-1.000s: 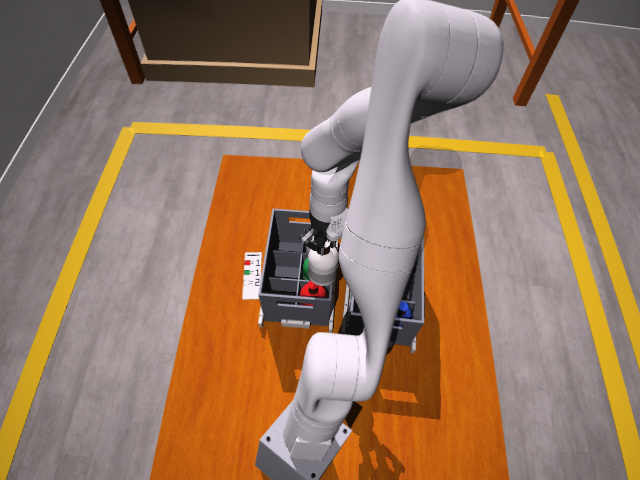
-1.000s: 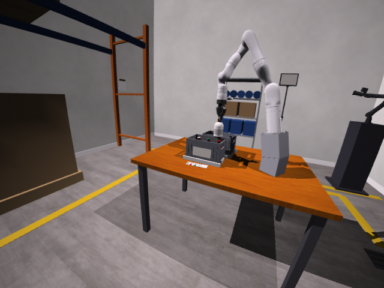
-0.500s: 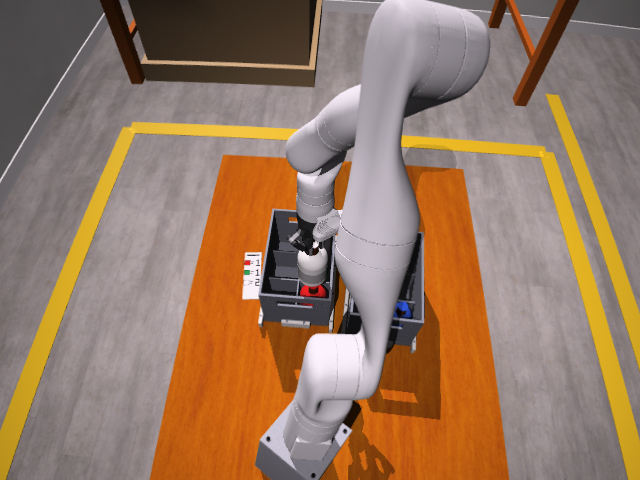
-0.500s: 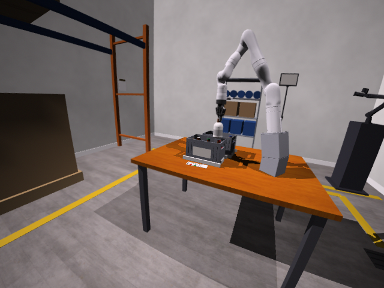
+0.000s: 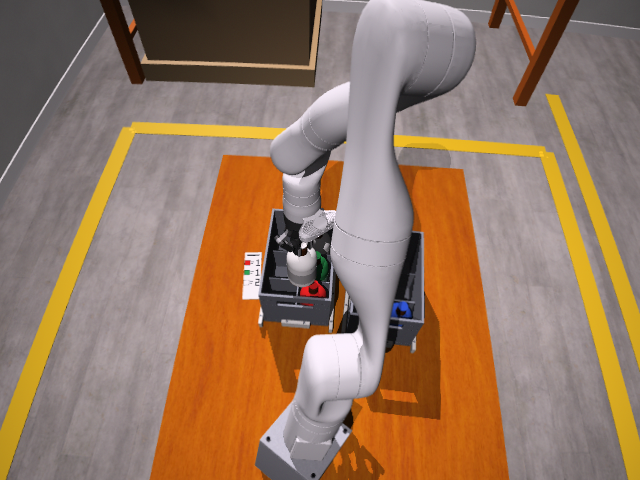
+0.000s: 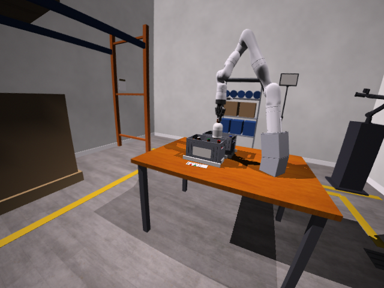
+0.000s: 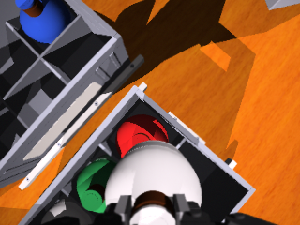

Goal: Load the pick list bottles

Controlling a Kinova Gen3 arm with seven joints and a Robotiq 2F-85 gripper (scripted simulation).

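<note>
Now: hand 25 cm above the red bottle, 3 cm to the left of it and 1 cm past it. Round my hand: pick list (33 cm below, 16 cm to the left, 9 cm ahead); then blue bottle (26 cm to the right, 25 cm below, 6 cm behind); then green bottle (25 cm below, 8 cm ahead, 3 cm to the right).
</note>
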